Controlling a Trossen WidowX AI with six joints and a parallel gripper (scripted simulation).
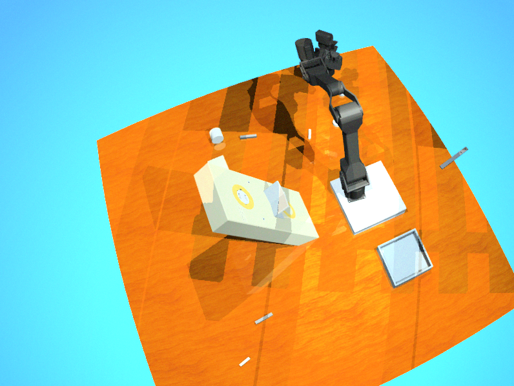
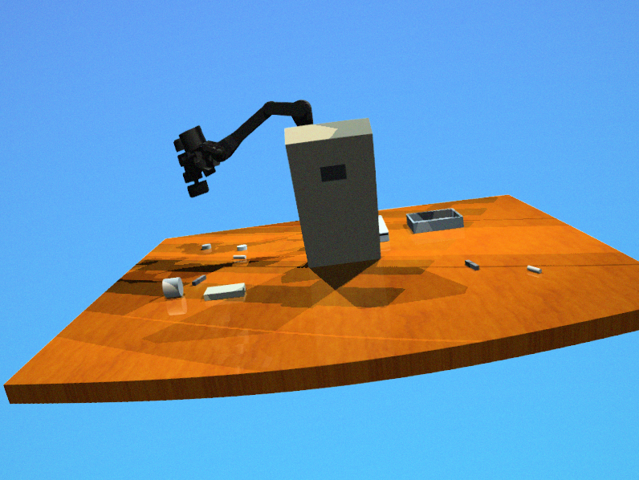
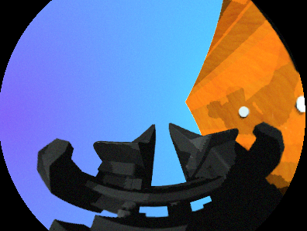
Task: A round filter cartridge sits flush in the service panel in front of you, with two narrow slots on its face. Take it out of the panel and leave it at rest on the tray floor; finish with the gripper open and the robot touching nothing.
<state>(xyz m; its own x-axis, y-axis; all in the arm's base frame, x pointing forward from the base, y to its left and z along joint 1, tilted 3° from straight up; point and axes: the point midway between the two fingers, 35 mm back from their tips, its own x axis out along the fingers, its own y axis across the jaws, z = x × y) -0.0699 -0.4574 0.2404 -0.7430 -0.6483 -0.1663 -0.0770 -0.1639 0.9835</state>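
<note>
The round filter cartridge is 45 cm ahead of my gripper tip and 54 cm to the left of it. Round my gripper tip: grey tray (3 cm behind, 75 cm to the left, 25 cm below); then cream block (51 cm ahead, 27 cm to the left, 26 cm below); then cream service panel (41 cm ahead, 53 cm to the left, 8 cm below).
</note>
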